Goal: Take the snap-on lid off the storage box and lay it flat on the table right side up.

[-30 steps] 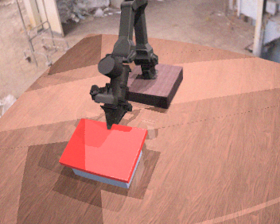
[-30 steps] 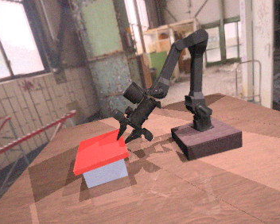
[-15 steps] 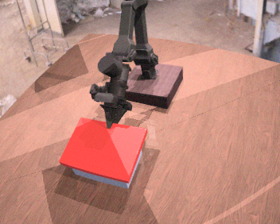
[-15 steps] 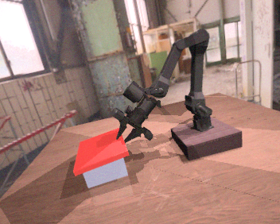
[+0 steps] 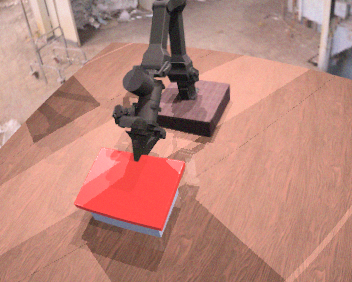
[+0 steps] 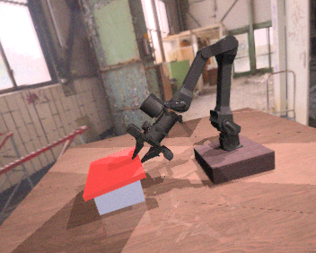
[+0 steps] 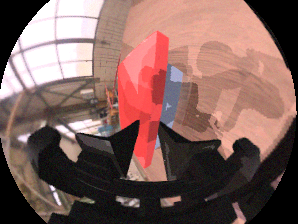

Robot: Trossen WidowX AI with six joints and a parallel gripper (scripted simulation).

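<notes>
Now: gripper tip 8 cm short of the lid. The rest, counted from my gripper tip: storage box: 8 cm ahead, 5 cm below.
</notes>
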